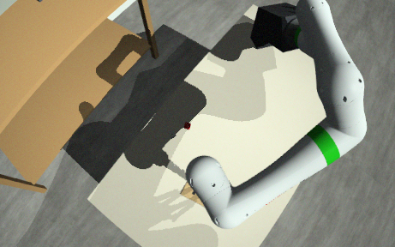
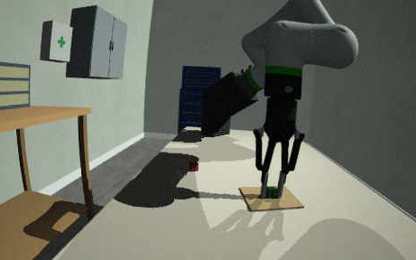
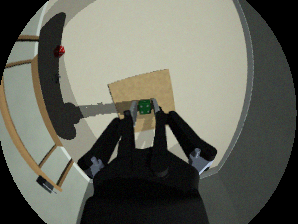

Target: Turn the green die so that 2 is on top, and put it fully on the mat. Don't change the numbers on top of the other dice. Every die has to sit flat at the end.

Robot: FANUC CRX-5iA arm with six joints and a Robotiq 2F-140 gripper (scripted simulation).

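The green die is 20 mm below my hand. From my hand the other things lie so: red die (150 mm behind, 250 mm to the right, 30 mm below); then mat (40 mm below); then grey die (70 mm behind, 270 mm to the right, 30 mm below).
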